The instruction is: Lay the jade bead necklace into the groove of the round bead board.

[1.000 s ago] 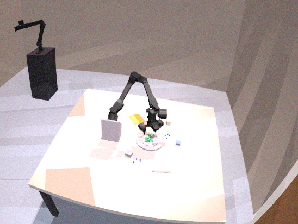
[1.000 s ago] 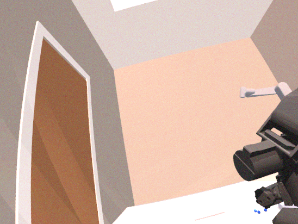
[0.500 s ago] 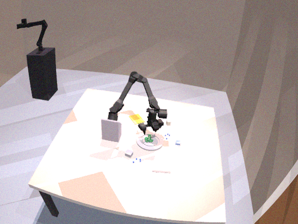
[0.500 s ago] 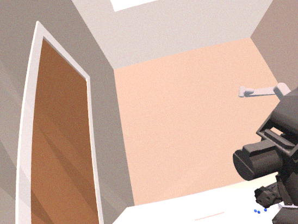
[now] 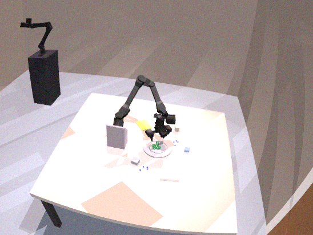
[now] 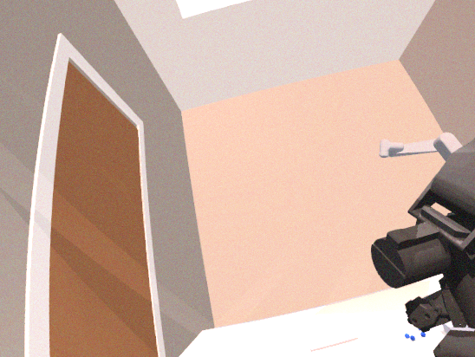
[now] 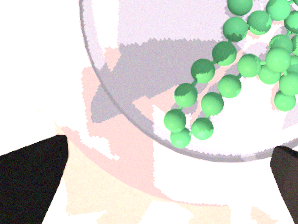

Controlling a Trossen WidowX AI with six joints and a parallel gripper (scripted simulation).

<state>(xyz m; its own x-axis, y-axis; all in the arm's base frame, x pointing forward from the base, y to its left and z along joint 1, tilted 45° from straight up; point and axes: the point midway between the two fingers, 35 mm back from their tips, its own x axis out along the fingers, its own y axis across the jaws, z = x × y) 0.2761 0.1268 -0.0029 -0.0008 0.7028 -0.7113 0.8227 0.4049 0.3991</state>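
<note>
Right now my gripper tip is 7 cm to the left of the round white bead board, 2 cm above it and 1 cm short of it. The rest, counted from my gripper tip: yellow sheet (18 cm to the left, 13 cm behind, 2 cm below); then blue block (22 cm ahead, 4 cm to the right, 2 cm below); then cream block (18 cm to the left, 13 cm ahead, 1 cm below).
</note>
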